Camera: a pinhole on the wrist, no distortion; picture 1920 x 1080 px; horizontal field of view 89.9 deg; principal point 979.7 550.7 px. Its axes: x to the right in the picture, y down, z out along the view. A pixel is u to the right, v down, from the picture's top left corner.
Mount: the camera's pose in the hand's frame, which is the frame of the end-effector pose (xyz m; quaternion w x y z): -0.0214 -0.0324 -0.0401 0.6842 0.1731 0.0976 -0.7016
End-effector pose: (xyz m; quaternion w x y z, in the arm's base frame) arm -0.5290 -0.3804 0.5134 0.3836 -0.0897 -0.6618 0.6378
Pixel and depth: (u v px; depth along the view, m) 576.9 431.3 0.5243
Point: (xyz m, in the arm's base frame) -0.7453 -0.8733 0.5335
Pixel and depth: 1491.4 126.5 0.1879
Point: -0.4262 -0.5563 0.6487
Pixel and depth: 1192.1 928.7 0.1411
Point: -0.5504 -0.4541 0.6359
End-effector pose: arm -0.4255 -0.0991 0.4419 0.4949 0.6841 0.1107 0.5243
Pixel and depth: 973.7 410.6 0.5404
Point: -0.0364 -0.3479 0.1826
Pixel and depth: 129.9 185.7 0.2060
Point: -0.3261 -0.3287 0.4264
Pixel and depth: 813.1 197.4 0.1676
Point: -0.3460 -0.2017 0.3334
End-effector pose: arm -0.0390 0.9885 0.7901 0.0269 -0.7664 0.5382 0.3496
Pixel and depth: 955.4 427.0 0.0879
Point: -0.0141 1.0658 0.7624
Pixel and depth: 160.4 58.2 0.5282
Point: -0.5665 1.4301 0.6085
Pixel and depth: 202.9 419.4 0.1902
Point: -0.1811 1.1056 0.6981
